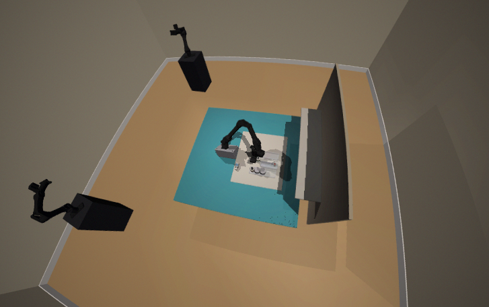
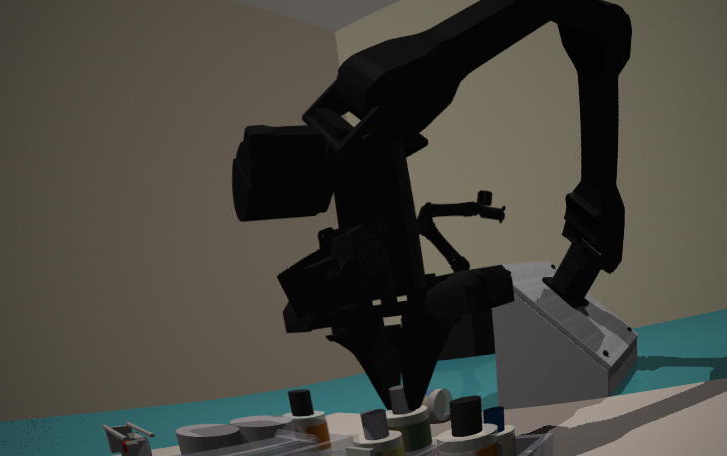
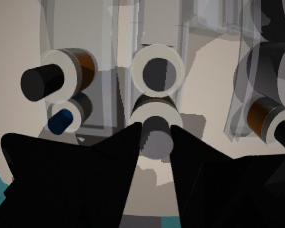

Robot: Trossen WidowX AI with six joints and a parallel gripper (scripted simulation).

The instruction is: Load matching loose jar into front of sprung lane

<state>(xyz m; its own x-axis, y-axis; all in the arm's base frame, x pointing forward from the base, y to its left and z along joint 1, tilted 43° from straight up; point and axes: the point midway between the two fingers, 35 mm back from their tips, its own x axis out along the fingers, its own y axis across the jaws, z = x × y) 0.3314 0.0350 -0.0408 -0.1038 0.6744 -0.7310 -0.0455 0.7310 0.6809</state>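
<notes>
My gripper tip is now 140 mm short of the clear-walled lane, 40 mm above it and 20 mm to the left of it.
</notes>
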